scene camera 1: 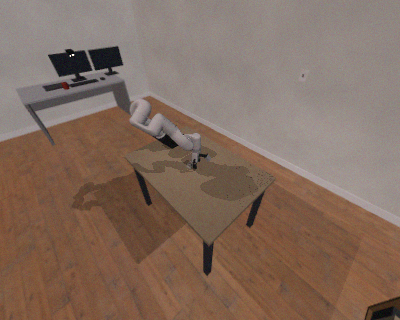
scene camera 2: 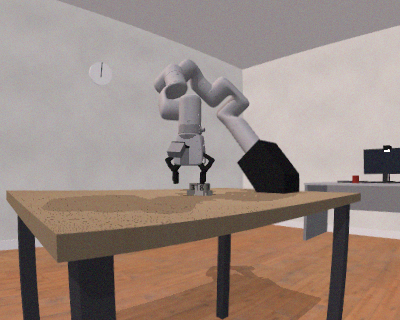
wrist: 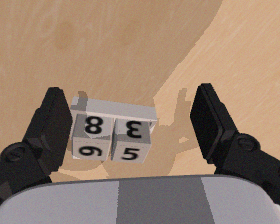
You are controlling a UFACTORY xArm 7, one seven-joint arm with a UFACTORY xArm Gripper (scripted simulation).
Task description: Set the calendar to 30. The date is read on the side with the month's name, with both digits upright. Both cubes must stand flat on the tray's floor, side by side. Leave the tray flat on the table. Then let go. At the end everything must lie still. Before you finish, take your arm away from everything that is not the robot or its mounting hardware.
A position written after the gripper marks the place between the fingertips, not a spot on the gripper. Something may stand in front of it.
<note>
In view: the gripper [scene camera 2: 188, 184], a number cube [wrist: 131, 140], a number cube [wrist: 91, 139] and a calendar tray [wrist: 79, 105].
The gripper also shows in the wrist view [wrist: 131, 101].
</note>
